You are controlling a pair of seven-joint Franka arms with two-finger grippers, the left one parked.
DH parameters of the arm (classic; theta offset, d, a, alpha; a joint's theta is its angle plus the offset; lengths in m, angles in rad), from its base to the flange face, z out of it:
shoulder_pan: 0 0.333 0 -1.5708
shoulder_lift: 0 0 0 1.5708
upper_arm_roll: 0 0.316 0.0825 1.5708
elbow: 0 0 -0.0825 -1.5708
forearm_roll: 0 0.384 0 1.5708
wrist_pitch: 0 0 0.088 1.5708
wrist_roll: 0 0.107 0 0
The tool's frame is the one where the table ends.
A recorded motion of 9 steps. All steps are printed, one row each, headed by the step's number.
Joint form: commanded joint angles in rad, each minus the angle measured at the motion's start. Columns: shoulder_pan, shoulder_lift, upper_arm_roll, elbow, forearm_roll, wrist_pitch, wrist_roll.
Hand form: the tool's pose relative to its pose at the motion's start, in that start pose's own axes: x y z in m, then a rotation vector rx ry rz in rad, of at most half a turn. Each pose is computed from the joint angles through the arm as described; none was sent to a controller.
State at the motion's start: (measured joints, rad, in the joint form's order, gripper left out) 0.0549 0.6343 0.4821 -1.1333 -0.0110 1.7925 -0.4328
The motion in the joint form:
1: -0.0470 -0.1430 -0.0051 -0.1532 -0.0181 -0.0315 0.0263
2: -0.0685 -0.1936 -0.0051 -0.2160 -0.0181 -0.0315 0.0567
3: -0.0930 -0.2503 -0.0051 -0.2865 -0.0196 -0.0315 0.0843
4: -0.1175 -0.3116 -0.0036 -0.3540 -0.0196 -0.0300 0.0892
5: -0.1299 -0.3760 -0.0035 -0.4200 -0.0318 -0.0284 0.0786
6: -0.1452 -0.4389 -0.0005 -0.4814 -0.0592 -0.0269 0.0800
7: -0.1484 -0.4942 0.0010 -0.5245 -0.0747 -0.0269 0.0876
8: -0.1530 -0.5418 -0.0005 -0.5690 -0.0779 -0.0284 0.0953
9: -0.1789 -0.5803 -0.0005 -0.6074 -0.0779 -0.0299 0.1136
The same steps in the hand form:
1: -0.0336 -0.0111 -0.0243 -0.0527 -0.0747 0.0367
2: -0.0475 -0.0133 -0.0292 -0.0684 -0.0948 0.0777
3: -0.0641 -0.0154 -0.0339 -0.0877 -0.1184 0.1191
4: -0.0804 -0.0196 -0.0416 -0.1096 -0.1355 0.1373
5: -0.0944 -0.0292 -0.0488 -0.1436 -0.1578 0.1279
6: -0.1091 -0.0371 -0.0568 -0.1924 -0.1827 0.1285
7: -0.1178 -0.0492 -0.0661 -0.2321 -0.1934 0.1291
8: -0.1281 -0.0578 -0.0704 -0.2546 -0.2060 0.1395
9: -0.1429 -0.0547 -0.0755 -0.2721 -0.2140 0.1824

